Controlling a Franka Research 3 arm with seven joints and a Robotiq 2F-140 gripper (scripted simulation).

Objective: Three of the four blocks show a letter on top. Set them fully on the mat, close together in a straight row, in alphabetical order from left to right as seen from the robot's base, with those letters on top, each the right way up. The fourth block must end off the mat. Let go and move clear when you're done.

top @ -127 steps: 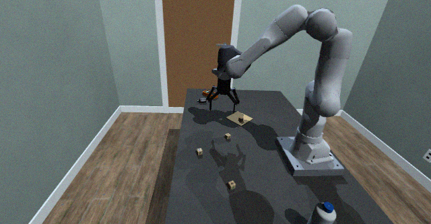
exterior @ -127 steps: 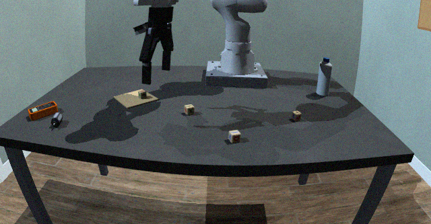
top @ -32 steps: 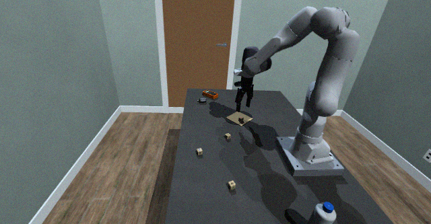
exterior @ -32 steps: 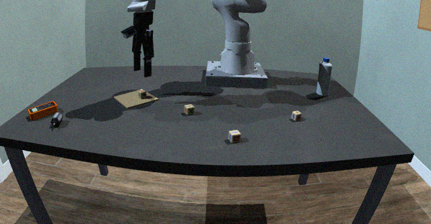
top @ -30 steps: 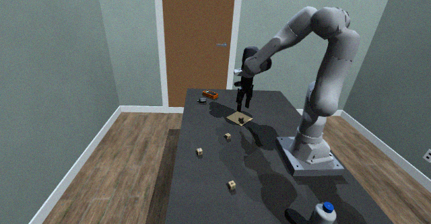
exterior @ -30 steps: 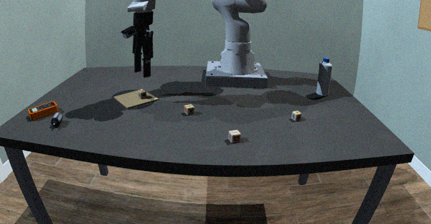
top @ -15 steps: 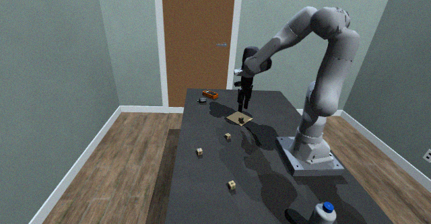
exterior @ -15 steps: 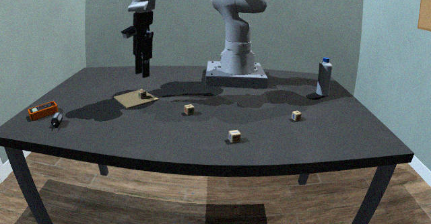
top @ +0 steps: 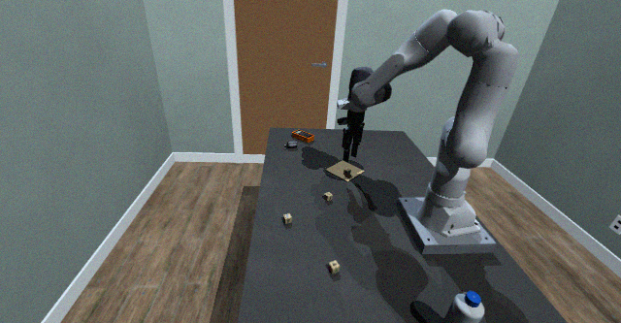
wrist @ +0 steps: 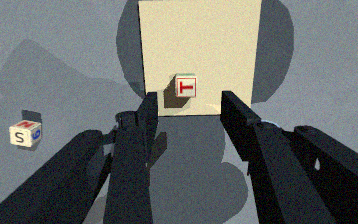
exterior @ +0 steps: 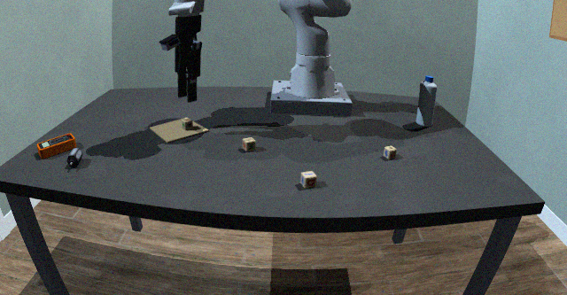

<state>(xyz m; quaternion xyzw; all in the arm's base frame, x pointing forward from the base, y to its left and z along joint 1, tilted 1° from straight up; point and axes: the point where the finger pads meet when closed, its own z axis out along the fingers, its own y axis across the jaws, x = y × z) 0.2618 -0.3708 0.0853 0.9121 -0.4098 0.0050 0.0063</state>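
Right now my hand is 110 mm above the block. The rest, counted from my hand: tan mat: 10 mm ahead, 30 mm to the right, 120 mm below; orange device: 200 mm ahead, 400 mm to the right, 110 mm below.
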